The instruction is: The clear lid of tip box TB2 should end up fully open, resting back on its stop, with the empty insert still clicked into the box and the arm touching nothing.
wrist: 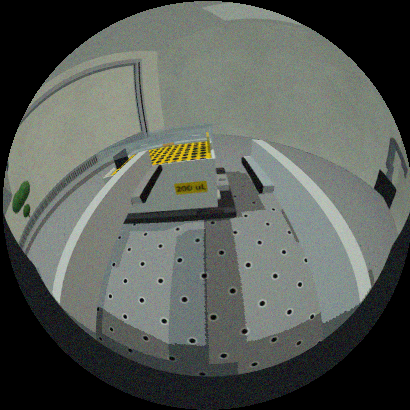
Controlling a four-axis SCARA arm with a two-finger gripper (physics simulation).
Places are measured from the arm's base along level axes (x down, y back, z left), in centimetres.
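Pixels of known places: gripper, between the fingertips: (199,152).
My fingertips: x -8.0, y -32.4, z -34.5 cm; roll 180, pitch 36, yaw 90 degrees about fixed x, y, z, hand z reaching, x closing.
Observation:
For each thing: its top centre in the pictures, then the offset to it from my fingertips. "pt": a spot on its surface instead. Level surfaces: height alone.
- pale tip box, centre of its top: (158,147) dx +0.1, dy -6.5, dz -0.7 cm
- black base, a spot on its surface: (180,218) pt dx +6.3, dy -1.7, dz +2.2 cm
- perforated deck, height of its surface: dx +6.7 cm
- dark block, a spot on its surface: (120,159) pt dx +0.3, dy -10.7, dz +2.7 cm
A pale tip box (170,197) with a yellow "200 uL" label stands ahead; no TB2 mark is legible. Its yellow insert (182,153), with dark holes, shows at the box top; whether it is clicked in cannot be told. A clear, pale lid (175,134) shows as a thin band above and behind the insert; its exact angle is unclear. My gripper (199,152) is at its narrow setting, with a gap between the fingers and nothing held. The left finger overlaps the box's left side in view; the right finger is right of the box. Contact cannot be judged.
The box stands on a black base (180,218) on a perforated deck (195,265). Small pale fittings (222,181) are just right of the box. Another yellow perforated surface and a dark block (120,159) show beyond the left finger. Walls lie behind.

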